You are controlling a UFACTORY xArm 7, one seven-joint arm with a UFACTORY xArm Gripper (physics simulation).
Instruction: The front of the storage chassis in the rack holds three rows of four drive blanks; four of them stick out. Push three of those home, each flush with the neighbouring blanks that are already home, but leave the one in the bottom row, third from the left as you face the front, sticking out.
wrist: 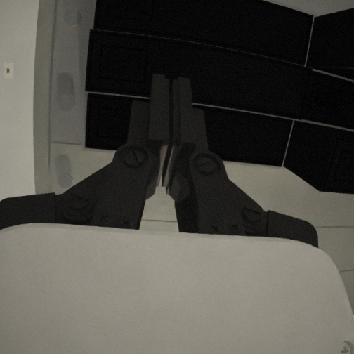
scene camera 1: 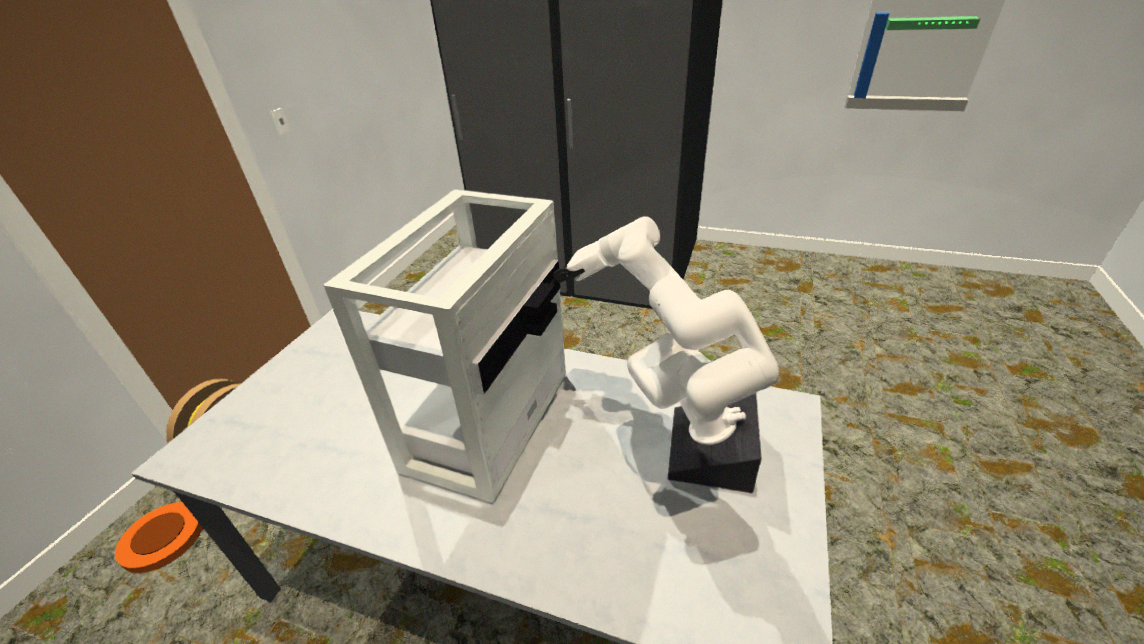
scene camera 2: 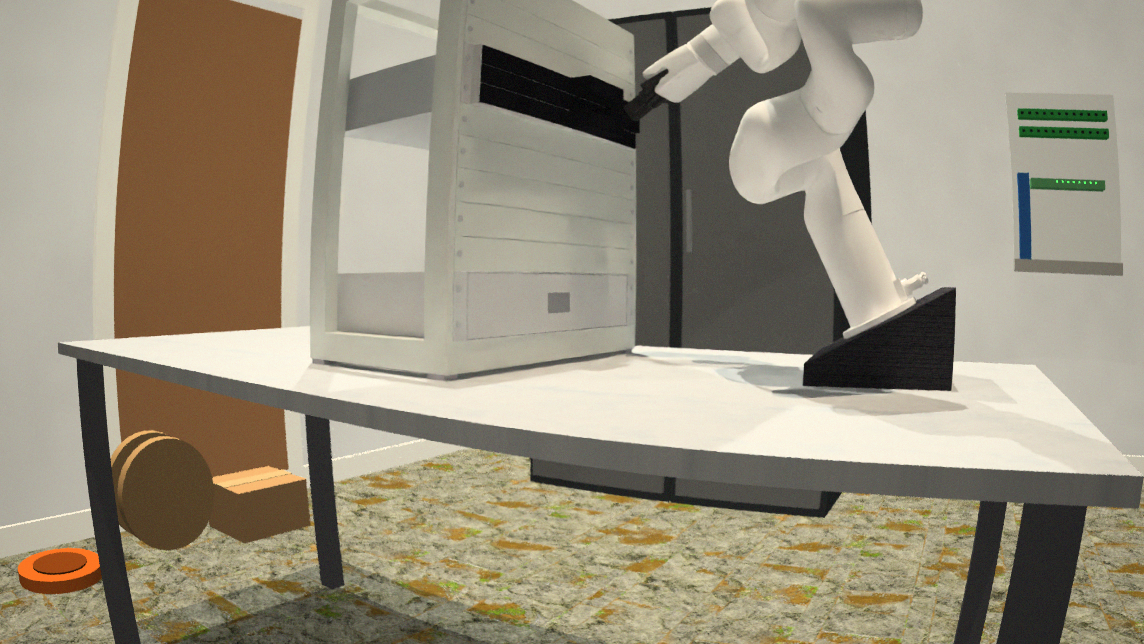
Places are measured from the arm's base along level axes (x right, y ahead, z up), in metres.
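Pixels of known places: gripper, fingertip midpoint: [scene camera 1: 556,277] [scene camera 2: 629,114]; arm's base, origin of the base link: [scene camera 1: 713,426] [scene camera 2: 881,320].
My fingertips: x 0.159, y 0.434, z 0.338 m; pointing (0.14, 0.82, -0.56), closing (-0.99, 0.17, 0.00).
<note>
For each thing: its middle in the pictures, then the offset to it from my fingertips. Level surfaces: height alone.
- black storage chassis, body centre: [scene camera 2: 472,86] [scene camera 1: 469,357] dx -0.328, dy +0.130, dz -0.014 m
- top-row blank, body centre: [scene camera 2: 575,94] [scene camera 1: 524,296] dx -0.119, dy +0.055, dz +0.014 m
- bottom-row blank, body centre: [scene camera 2: 574,126] [scene camera 1: 527,315] dx -0.119, dy +0.055, dz -0.043 m
- white table, its level: dz -0.419 m
The black storage chassis [scene camera 1: 497,360] [scene camera 2: 520,84] sits high in the pale rack. My gripper [scene camera 1: 559,277] [scene camera 2: 630,112] [wrist: 165,100] is shut and empty, its fingertips at the right-hand end of the chassis front, over the middle-row end blank [wrist: 235,77]. The wrist view is turned over, with the top row lowest. This end blank looks nearly flush or slightly proud; contact cannot be told. The top-row blank [scene camera 1: 539,296] [scene camera 2: 590,82] [wrist: 342,162], third from the left, sticks out. The bottom-row blank [scene camera 1: 545,322] [wrist: 337,40], third from the left, also sticks out. The fingers hide part of the top-row end blank [wrist: 245,137].
The rack [scene camera 1: 468,400] [scene camera 2: 442,240] stands on the white table [scene camera 1: 560,552] [scene camera 2: 640,416]. White panels lie above and below the chassis. The arm's black wedge base [scene camera 1: 714,472] [scene camera 2: 896,352] stands in front of the rack. A dark cabinet [scene camera 1: 624,120] stands behind.
</note>
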